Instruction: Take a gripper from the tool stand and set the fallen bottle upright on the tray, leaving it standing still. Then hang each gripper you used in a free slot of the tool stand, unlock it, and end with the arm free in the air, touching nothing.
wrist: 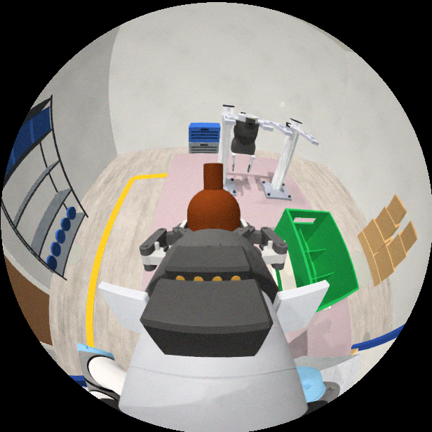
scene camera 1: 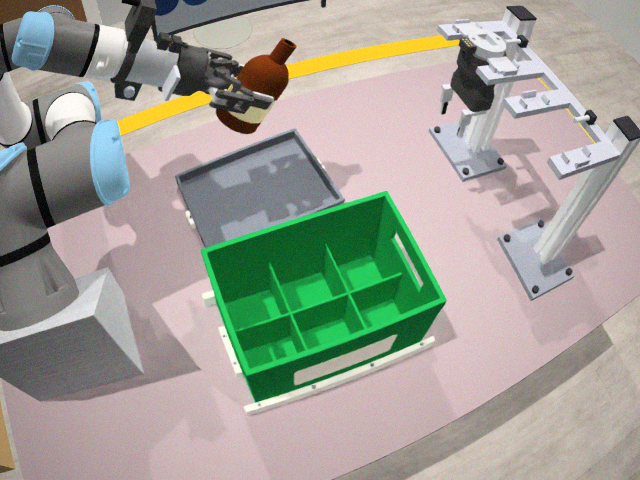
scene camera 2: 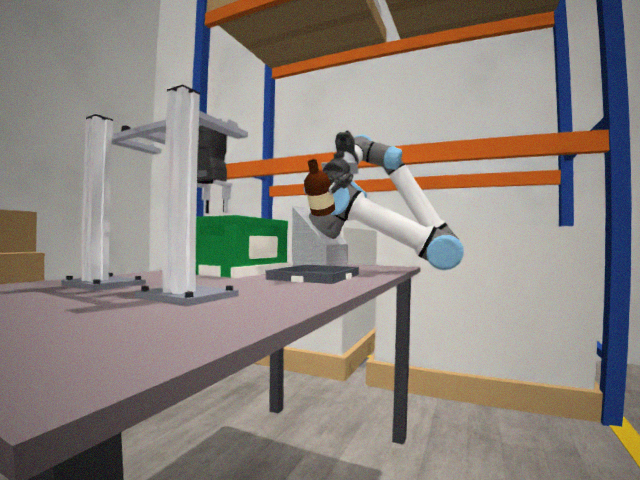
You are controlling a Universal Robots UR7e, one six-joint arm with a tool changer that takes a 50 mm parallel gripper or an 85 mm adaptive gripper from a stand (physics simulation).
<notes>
I see a brown bottle point(scene camera 1: 268, 74), a parallel gripper point(scene camera 1: 479, 47), an adaptive gripper point(scene camera 1: 188, 69) and a tool stand point(scene camera 2: 183, 117).
The brown bottle shows as well in the wrist view point(wrist: 213, 207) and in scene camera 2 point(scene camera 2: 316, 183). The parallel gripper is seen too in the wrist view point(wrist: 245, 131) and in scene camera 2 point(scene camera 2: 212, 145). The adaptive gripper shows as well in the wrist view point(wrist: 211, 254) and in scene camera 2 point(scene camera 2: 339, 170).
</notes>
